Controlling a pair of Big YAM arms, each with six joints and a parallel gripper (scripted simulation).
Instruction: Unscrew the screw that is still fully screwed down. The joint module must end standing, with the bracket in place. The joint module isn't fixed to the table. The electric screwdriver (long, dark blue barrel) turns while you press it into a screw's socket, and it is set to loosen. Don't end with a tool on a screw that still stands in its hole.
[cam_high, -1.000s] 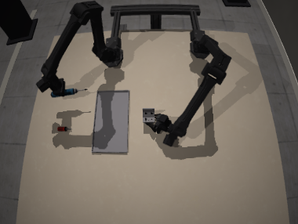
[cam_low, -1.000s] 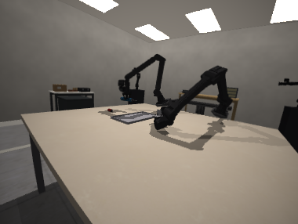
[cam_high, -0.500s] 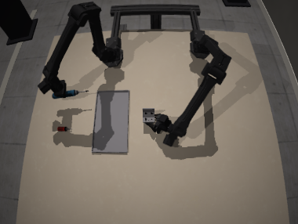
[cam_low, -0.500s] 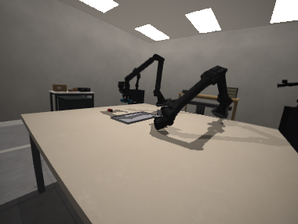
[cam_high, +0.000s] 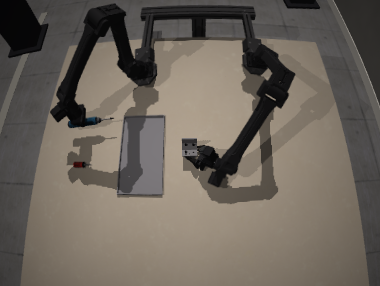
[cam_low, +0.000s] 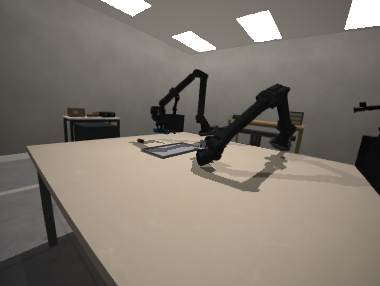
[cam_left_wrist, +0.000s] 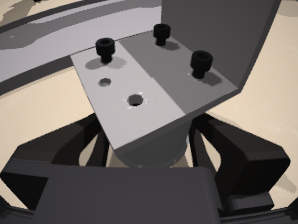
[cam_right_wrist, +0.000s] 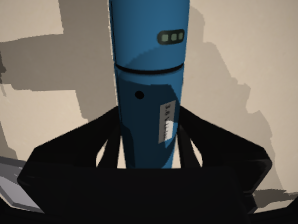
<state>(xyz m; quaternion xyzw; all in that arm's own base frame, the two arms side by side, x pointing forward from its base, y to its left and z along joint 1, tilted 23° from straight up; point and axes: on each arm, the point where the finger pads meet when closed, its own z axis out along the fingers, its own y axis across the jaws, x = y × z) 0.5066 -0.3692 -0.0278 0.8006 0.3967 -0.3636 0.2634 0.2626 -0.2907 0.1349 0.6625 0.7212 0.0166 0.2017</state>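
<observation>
Now: the joint module 1 cm above my left hand. From my left hand the other things lie so: grey bracket: 5 cm above; then flat grey tray: 24 cm to the right, 3 cm behind, 2 cm below; then red-handled tool: 55 cm to the right, 1 cm below.
</observation>
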